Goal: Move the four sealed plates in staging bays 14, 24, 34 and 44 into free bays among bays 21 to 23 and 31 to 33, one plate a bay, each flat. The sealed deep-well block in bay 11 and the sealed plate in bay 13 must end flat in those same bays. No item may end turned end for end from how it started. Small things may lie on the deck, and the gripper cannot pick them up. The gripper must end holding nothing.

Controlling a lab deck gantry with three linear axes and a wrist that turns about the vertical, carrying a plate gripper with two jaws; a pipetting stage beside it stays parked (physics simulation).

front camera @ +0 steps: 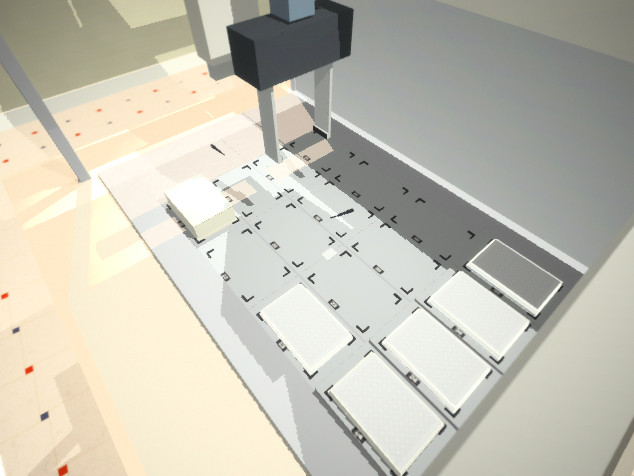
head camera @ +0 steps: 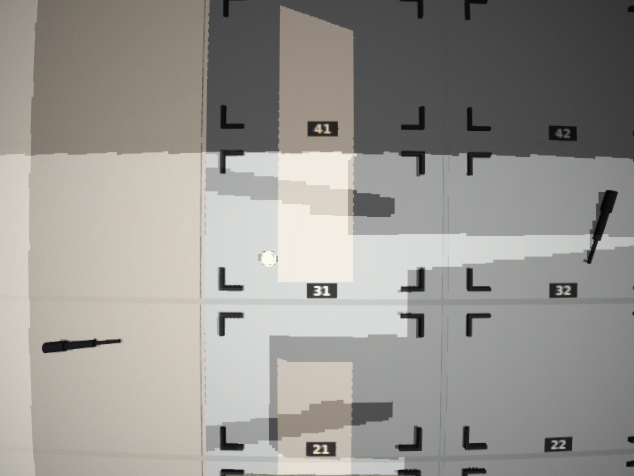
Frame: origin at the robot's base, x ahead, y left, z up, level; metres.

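Where they show: gripper, fingertip midpoint: (front camera: 298,145); robot's base, link origin: (front camera: 168,205).
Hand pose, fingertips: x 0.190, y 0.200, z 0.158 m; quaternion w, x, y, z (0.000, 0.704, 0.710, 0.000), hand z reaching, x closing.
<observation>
Each offset is from my fingertips to the top centre of the thing. "spot": to the spot under its first point.
In the front view my gripper (front camera: 299,146) is open, its two jaws wide apart with nothing between them, above the far-left deck; the jaws do not show in the head view. Sealed plates lie flat in bay 14 @(spot: 0.372 m ahead, 0.161 m right, 0.129 m down) (front camera: 386,412), bay 24 @(spot: 0.370 m ahead, 0.056 m right, 0.130 m down) (front camera: 436,358), bay 34 @(spot: 0.371 m ahead, 0.047 m left, 0.130 m down) (front camera: 478,315) and bay 44 @(spot: 0.370 m ahead, 0.155 m left, 0.130 m down) (front camera: 514,276). The sealed plate in bay 13 @(spot: 0.211 m ahead, 0.161 m right, 0.144 m down) (front camera: 306,328) lies flat. The tall sealed deep-well block @(0.126 m back, 0.157 m right, 0.116 m down) (front camera: 194,197) sits in bay 11. The head view shows bay 31 below the camera, with a small bright round spot @(spot: 0.162 m back, 0.032 m left, 0.154 m down) (head camera: 267,258) on it.
A thin black tool @(0.062 m ahead, 0.054 m left, 0.151 m down) (front camera: 342,213) (head camera: 603,220) lies in bay 32. A second black tool @(0.287 m back, 0.026 m right, 0.151 m down) (front camera: 217,149) (head camera: 80,345) lies on the deck margin left of bay 21. A pale square patch @(spot: 0.119 m ahead, 0.031 m right, 0.157 m down) (front camera: 329,253) shows near bays 22 and 23; light or object, I cannot tell.
</observation>
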